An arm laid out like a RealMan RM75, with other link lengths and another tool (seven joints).
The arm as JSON. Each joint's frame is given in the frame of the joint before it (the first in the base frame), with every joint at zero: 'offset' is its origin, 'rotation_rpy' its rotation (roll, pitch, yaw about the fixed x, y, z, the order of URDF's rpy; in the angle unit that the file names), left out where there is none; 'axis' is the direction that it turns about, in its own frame. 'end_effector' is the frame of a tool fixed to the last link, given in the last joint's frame.
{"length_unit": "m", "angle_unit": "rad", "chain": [
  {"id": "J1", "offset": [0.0, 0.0, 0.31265], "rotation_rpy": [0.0, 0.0, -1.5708], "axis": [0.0, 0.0, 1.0]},
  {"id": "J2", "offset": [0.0, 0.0, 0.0], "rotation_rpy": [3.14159, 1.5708, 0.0], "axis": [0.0, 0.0, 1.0]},
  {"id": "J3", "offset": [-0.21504, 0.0, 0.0], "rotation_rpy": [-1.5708, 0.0, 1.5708], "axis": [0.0, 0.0, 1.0]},
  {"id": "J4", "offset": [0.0, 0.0, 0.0], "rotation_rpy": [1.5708, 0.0, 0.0], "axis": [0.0, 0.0, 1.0]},
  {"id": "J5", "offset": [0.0, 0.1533, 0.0], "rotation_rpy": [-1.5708, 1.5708, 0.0], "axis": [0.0, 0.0, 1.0]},
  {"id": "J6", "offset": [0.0, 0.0, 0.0], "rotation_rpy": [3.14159, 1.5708, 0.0], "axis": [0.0, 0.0, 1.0]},
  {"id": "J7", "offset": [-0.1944, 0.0, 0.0], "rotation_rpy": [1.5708, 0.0, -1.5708], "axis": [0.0, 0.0, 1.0]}
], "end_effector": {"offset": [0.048, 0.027, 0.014], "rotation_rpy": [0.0, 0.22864, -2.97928]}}
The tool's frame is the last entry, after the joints.
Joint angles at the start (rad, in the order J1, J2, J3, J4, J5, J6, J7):
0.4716 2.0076 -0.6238 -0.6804 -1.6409 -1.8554 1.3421
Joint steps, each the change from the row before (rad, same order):
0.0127 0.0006 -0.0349 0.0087 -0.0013 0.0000 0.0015
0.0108 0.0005 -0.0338 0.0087 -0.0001 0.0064 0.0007
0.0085 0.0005 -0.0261 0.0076 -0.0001 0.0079 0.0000
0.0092 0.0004 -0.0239 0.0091 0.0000 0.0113 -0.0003
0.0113 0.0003 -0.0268 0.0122 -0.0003 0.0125 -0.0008
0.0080 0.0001 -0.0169 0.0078 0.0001 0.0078 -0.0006
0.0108 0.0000 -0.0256 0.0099 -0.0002 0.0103 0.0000
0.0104 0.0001 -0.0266 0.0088 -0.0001 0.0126 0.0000
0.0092 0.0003 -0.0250 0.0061 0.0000 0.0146 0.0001
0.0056 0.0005 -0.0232 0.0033 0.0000 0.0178 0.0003
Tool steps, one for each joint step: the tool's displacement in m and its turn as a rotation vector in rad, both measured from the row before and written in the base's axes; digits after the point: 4 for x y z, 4 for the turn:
-0.0033 -0.0037 -0.0057 -0.0354 -0.0093 0.0217
-0.0022 -0.0026 -0.0054 -0.0296 -0.0110 0.0148
-0.0013 -0.0016 -0.0043 -0.0213 -0.0096 0.0091
-0.0011 -0.0008 -0.0042 -0.0181 -0.0096 0.0056
-0.0012 -0.0010 -0.0048 -0.0212 -0.0108 0.0064
-0.0009 -0.0006 -0.0030 -0.0131 -0.0070 0.0050
-0.0010 -0.0013 -0.0042 -0.0201 -0.0116 0.0079
-0.0006 -0.0011 -0.0043 -0.0186 -0.0138 0.0071
-0.0002 -0.0005 -0.0041 -0.0143 -0.0152 0.0057
0.0008 0.0001 -0.0038 -0.0091 -0.0168 0.0011

